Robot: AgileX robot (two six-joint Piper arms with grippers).
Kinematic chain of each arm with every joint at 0, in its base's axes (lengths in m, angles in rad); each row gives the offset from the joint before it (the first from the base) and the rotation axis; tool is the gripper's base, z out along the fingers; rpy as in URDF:
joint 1: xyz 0 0 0.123 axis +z
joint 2: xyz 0 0 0 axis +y
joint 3: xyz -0.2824 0 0.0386 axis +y
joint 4: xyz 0.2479 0 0.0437 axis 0.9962 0 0.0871
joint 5: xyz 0 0 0 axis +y
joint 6: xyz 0.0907 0 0.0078 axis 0.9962 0 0.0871
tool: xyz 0 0 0 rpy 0 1.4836 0
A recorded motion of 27 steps. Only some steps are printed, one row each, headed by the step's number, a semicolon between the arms.
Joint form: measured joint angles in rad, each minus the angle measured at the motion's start. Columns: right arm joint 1, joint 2, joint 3, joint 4, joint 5, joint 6; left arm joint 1, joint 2, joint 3, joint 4, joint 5, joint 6.
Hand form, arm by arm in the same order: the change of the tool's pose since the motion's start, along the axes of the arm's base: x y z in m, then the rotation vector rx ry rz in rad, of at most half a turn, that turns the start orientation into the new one. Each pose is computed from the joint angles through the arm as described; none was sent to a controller.
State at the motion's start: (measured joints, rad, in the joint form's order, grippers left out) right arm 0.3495 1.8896 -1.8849 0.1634 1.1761 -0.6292; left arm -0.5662 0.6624 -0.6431 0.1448 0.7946 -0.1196
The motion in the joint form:
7: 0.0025 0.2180 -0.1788 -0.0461 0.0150 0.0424; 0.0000 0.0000 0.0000 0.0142 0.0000 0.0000
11: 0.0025 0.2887 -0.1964 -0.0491 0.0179 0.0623; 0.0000 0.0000 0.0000 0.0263 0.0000 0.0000
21: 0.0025 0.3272 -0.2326 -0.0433 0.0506 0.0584; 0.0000 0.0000 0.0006 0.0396 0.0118 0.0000
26: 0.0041 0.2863 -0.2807 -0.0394 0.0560 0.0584; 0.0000 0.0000 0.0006 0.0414 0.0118 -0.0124
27: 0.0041 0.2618 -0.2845 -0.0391 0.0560 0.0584; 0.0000 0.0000 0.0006 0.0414 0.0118 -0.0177
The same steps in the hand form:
7: 0.0474 0.0145 -0.0456 -0.0465 0.0464 -0.0361; 0.0005 0.0008 0.0001 0.0120 -0.0076 0.0010
11: 0.0588 0.0184 -0.0739 -0.0628 0.1027 -0.0531; 0.0009 0.0014 0.0003 0.0221 -0.0141 0.0018
21: 0.0632 0.0207 -0.0831 -0.0716 0.1360 -0.0451; 0.0008 0.0027 -0.0006 0.0398 -0.0108 0.0046
26: 0.0590 0.0203 -0.0500 -0.0375 0.0595 -0.0432; 0.0009 0.0028 -0.0005 0.0328 -0.0081 0.0129
27: 0.0551 0.0189 -0.0373 -0.0269 0.0333 -0.0433; 0.0009 0.0028 -0.0005 0.0291 -0.0065 0.0164

